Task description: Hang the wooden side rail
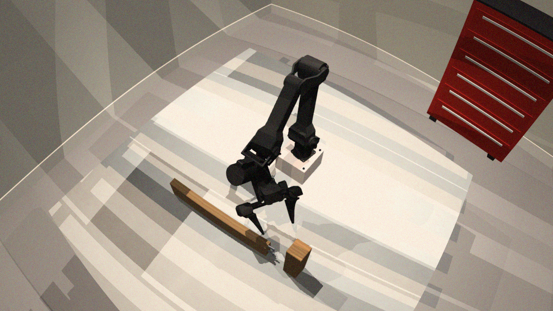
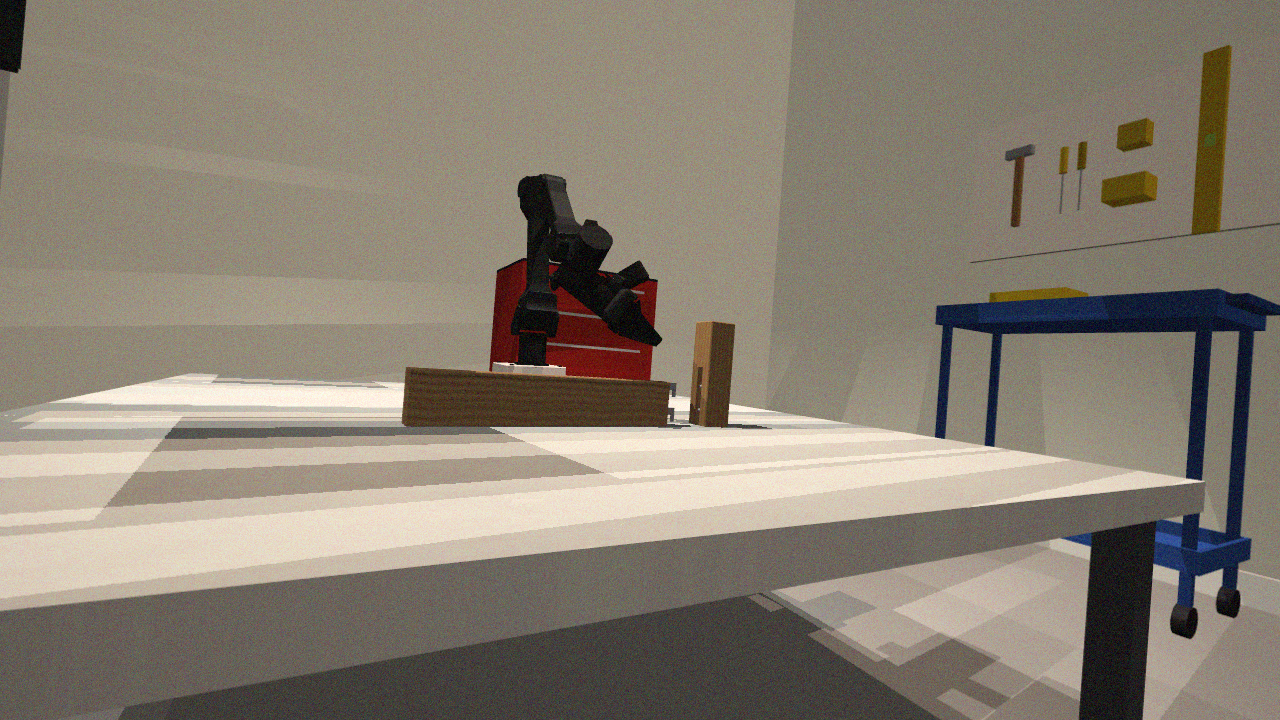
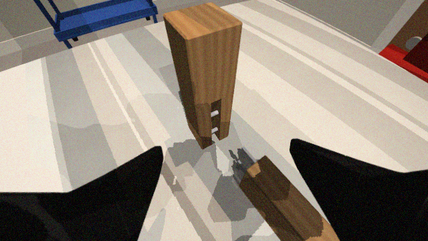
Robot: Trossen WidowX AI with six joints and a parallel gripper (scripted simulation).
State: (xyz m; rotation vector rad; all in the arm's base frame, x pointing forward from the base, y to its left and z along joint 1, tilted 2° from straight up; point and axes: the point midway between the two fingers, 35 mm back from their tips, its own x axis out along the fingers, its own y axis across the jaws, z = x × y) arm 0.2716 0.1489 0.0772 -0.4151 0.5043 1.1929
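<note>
Now: gripper tip 9 cm to the right of the headboard post, 5 cm above it and 2 cm short of it.
</note>
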